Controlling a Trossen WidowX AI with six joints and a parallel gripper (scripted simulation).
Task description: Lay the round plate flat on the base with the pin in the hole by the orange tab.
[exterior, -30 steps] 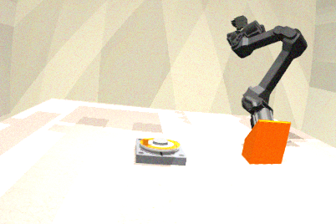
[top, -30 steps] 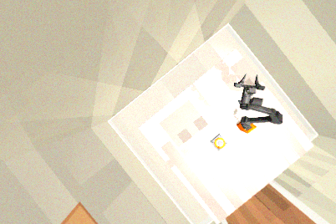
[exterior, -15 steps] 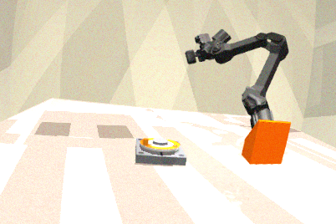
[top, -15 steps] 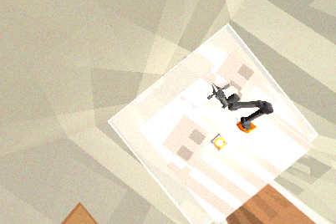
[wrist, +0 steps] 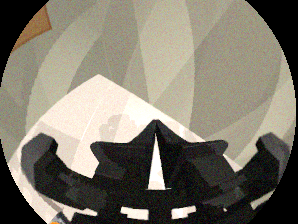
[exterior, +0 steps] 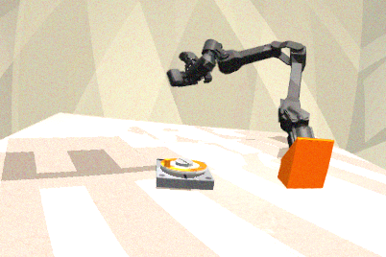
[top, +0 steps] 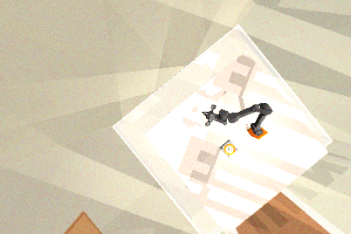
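The grey square base lies 480 mm to the left of my gripper tip, 160 mm below it and 60 mm behind it.
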